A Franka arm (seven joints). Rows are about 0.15 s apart.
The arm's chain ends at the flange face. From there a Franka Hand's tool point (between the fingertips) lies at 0.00 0.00 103.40 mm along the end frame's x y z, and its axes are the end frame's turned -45 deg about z.
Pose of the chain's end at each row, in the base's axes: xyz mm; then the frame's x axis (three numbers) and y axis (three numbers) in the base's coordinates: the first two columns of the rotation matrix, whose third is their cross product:
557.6, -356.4, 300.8, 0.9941, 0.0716, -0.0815, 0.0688, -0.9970, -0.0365
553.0, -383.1, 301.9, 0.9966, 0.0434, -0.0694, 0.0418, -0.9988, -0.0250
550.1, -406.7, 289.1, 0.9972, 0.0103, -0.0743, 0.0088, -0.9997, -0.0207
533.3, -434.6, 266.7, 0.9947, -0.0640, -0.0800, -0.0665, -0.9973, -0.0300
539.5, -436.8, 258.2, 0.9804, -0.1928, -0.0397, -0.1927, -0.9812, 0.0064
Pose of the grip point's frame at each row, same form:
548.9, -353.2, 197.8, 0.6543, 0.7556, -0.0318, 0.7516, -0.6544, -0.0834
545.7, -380.8, 198.8, 0.6751, 0.7369, -0.0314, 0.7343, -0.6756, -0.0668
542.4, -404.6, 186.0, 0.6989, 0.7142, -0.0379, 0.7113, -0.6996, -0.0672
525.2, -431.0, 163.7, 0.7504, 0.6599, -0.0354, 0.6563, -0.7505, -0.0778
535.3, -436.7, 154.9, 0.8295, 0.5575, -0.0326, 0.5570, -0.8301, -0.0235

